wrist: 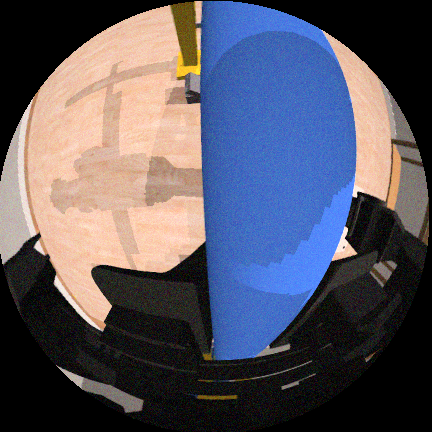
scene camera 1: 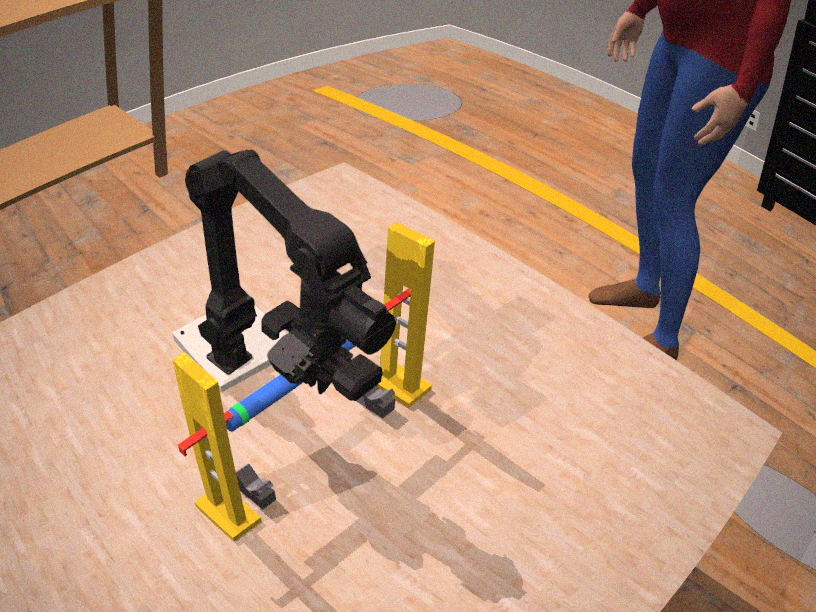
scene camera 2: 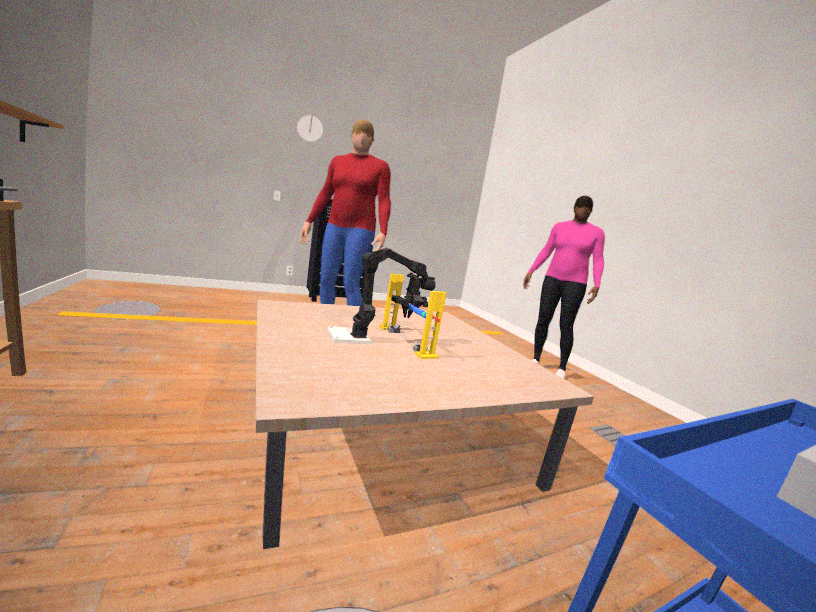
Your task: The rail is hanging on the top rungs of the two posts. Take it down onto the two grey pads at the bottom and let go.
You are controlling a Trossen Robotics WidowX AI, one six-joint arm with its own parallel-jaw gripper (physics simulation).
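Observation:
The blue rail has a green band near one end and red end pieces. It spans the two yellow posts, a near post and a far post. The red ends pass through the post openings at about the top rungs; whether they touch the rungs is unclear. My gripper is shut on the rail near its middle, high above the table. The near grey pad and far grey pad sit beside the post feet.
The arm stands on a white base plate behind the rail, on the wooden table. A person in red and a person in pink stand beyond the table. A blue cart is at the right.

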